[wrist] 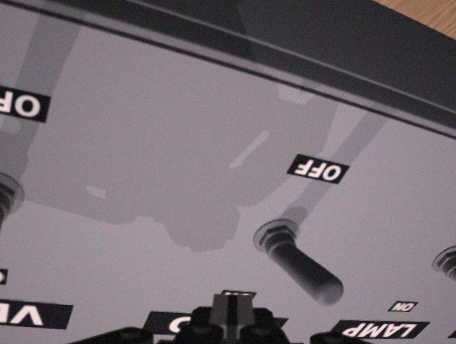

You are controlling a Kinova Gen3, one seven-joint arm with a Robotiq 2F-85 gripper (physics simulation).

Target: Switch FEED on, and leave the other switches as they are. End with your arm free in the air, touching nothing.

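Frame: origin at the arm's base, x left, y back, z up, level; centimetres.
Seen in the pictures: gripper, fingertip midpoint: (232, 320).
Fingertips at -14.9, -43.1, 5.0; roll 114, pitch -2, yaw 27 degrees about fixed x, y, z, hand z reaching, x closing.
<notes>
Offsets run from my fingertips to a thing's top centre, as dx, dy, dz. "spot": to the spot under its first point.
The FEED switch's black lever @(+3.1, +0.2, -0.5) (309, 277) stands out from the grey panel @(spot: -1.9, -4.5, -2.5) (150, 270) right of centre, its rounded tip pointing down-right in the view. Its OFF label @(spot: +3.1, +1.8, -6.0) (318, 169) is above it. I cannot tell for certain which way the lever leans. The FEED label @(+3.1, -8.0, +0.0) (162, 323) is mostly hidden behind my gripper (233, 298), which also covers most of the small ON label. My gripper is shut and empty at the bottom centre, left of the lever, with a visible gap between them. The LAMP label @(+15.1, -8.0, +0.0) (382, 329) is at the lower right.
Part of the LAMP switch @(spot: +14.5, -1.3, -3.7) (448, 262) shows at the right edge, with its ON label @(spot: +15.1, -5.7, -1.8) (403, 306) below. Another switch @(spot: -8.3, -1.1, -3.9) (7, 195) is cut off at the left edge, below an OFF label (25, 105). The dark panel housing (320, 37) crosses the top; wood (435, 12) shows beyond.
</notes>
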